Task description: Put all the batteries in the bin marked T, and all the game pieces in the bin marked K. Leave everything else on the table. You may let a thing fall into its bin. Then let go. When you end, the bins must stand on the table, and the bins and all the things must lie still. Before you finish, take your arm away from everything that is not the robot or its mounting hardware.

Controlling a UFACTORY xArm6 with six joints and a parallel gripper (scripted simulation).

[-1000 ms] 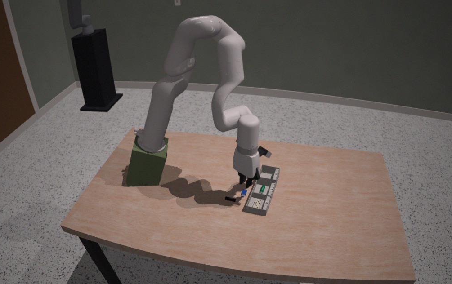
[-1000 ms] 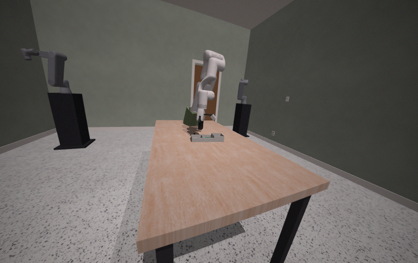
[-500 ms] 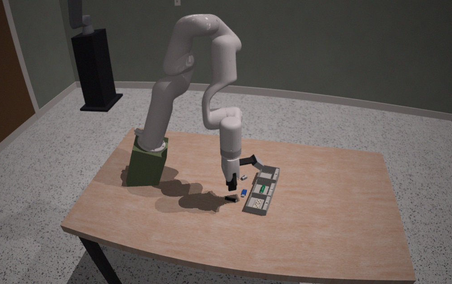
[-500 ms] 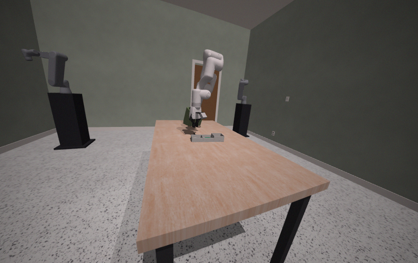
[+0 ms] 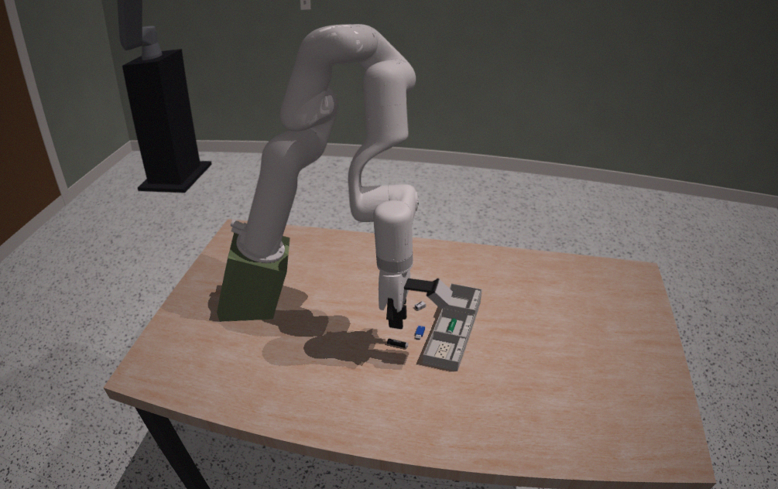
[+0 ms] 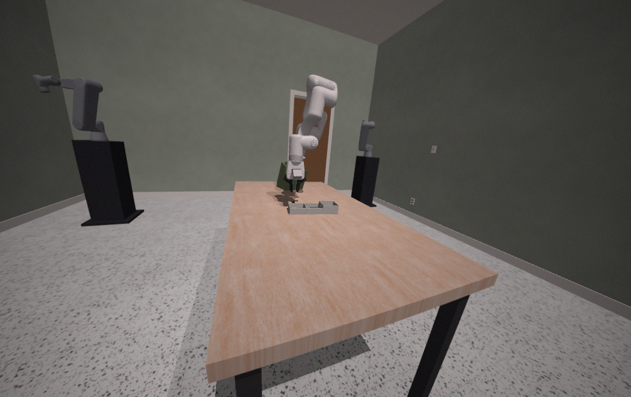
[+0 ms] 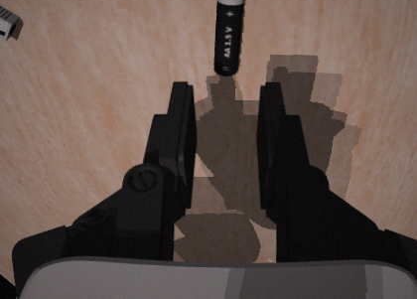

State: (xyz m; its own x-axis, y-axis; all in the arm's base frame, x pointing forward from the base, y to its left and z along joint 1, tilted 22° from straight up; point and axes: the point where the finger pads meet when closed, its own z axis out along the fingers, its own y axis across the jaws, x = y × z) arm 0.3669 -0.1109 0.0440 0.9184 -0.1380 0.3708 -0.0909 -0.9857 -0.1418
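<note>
Right now the black battery is 90 mm below my hand. The rest, counted from my hand: bin: 130 mm ahead, 70 mm to the left, 70 mm below; blue item: 50 mm ahead, 50 mm to the left, 90 mm below; white domino: 110 mm ahead, 20 mm to the right, 80 mm below.
</note>
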